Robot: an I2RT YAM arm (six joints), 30 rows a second.
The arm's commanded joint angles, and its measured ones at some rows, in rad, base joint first. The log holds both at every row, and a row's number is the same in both.
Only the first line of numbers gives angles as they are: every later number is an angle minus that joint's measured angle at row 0.
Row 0, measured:
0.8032, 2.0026, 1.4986, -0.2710, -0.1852, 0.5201
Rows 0 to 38, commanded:
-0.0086, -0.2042, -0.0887, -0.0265, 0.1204, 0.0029
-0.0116, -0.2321, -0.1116, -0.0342, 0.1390, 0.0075
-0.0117, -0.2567, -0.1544, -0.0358, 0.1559, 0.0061
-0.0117, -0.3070, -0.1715, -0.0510, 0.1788, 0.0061
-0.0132, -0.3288, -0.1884, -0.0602, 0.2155, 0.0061
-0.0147, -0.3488, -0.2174, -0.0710, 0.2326, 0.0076
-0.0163, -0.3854, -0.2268, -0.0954, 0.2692, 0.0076
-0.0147, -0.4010, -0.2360, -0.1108, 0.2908, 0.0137
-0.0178, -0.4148, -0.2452, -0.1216, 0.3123, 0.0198
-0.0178, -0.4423, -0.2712, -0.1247, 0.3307, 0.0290
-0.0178, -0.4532, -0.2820, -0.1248, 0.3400, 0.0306
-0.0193, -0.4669, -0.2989, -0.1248, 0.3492, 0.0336
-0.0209, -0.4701, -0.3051, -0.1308, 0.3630, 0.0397
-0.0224, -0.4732, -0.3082, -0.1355, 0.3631, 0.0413
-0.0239, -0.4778, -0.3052, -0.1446, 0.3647, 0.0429
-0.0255, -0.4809, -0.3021, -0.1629, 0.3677, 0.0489
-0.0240, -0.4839, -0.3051, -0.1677, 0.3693, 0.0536
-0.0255, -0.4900, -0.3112, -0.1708, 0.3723, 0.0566
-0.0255, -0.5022, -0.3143, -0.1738, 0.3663, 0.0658
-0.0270, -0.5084, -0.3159, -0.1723, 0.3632, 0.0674
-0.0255, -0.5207, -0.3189, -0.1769, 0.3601, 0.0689
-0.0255, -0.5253, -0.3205, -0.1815, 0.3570, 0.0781
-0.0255, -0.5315, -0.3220, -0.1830, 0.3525, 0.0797
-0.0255, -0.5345, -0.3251, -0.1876, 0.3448, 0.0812
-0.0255, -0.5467, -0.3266, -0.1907, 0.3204, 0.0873
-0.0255, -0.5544, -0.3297, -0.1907, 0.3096, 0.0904
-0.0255, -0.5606, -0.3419, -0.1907, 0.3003, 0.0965
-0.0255, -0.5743, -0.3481, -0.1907, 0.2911, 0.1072
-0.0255, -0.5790, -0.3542, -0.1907, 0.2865, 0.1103
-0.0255, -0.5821, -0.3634, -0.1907, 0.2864, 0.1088
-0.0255, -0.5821, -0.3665, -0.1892, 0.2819, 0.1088
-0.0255, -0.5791, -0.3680, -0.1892, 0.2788, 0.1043
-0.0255, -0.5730, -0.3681, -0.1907, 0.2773, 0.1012
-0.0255, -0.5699, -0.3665, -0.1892, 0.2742, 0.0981
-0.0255, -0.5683, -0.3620, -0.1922, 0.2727, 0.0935
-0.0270, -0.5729, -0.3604, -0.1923, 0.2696, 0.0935
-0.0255, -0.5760, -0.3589, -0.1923, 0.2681, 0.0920
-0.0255, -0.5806, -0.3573, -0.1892, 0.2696, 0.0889
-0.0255, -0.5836, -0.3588, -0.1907, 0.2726, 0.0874
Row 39, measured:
-0.0198, -0.5539, -0.3658, -0.1942, 0.2796, 0.0878
